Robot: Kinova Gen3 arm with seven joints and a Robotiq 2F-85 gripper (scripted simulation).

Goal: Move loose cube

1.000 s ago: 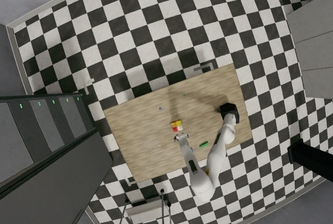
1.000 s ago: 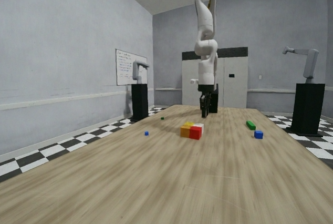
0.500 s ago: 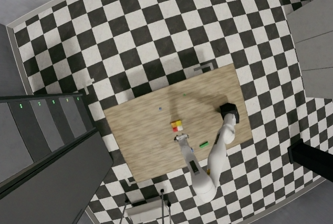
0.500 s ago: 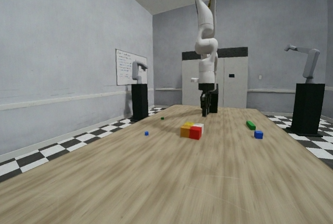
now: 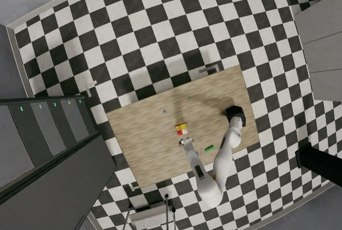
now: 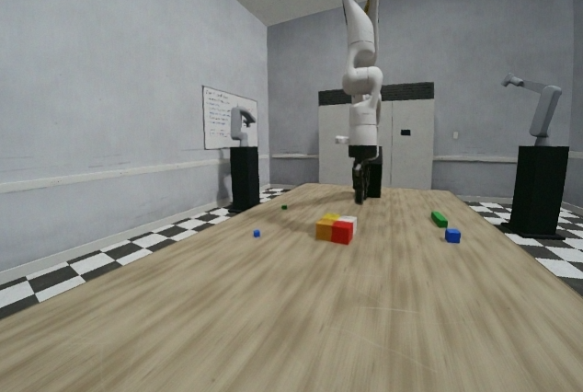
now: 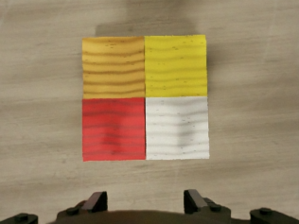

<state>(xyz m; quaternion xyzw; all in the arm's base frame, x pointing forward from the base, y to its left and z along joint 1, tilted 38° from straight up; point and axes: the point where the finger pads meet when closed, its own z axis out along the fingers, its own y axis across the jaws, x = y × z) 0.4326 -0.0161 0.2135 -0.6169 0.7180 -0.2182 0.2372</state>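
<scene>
Right now my hand is 100 mm above the red cube, 50 mm to the left of it and 20 mm short of it. The rest, counted from my hand: green block (270 mm to the left, 190 mm behind, 110 mm below).
</scene>
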